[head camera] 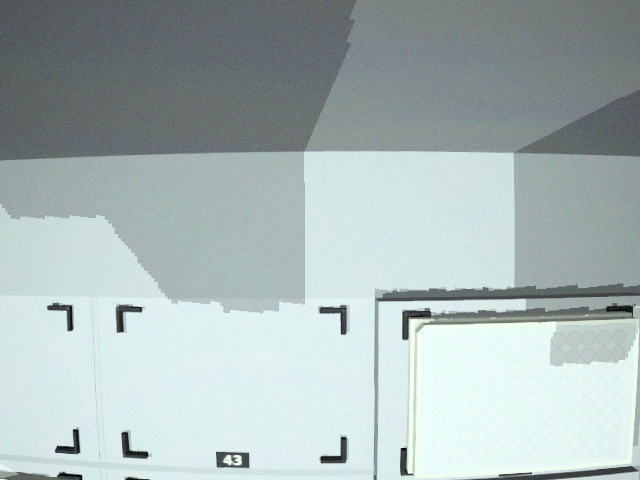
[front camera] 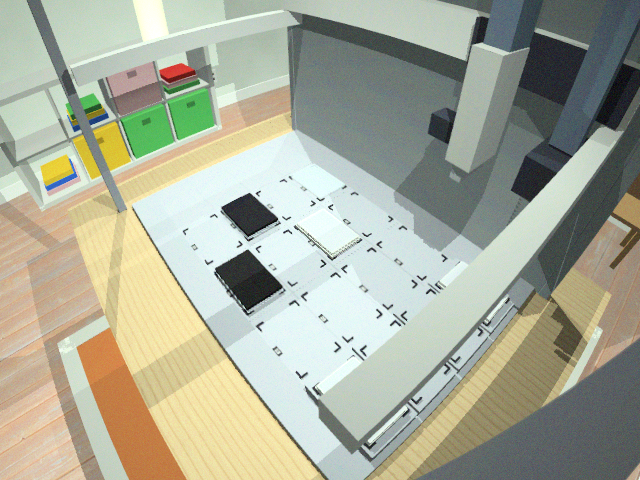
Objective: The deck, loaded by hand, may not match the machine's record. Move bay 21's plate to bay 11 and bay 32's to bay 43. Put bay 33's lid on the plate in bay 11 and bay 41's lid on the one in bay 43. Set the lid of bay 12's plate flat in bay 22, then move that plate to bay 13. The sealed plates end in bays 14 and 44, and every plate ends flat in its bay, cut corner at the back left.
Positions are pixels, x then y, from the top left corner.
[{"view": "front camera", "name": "gripper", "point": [516, 240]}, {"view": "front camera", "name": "pale lid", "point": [321, 184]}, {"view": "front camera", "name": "black lid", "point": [249, 280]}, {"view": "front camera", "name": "black lid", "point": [247, 212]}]
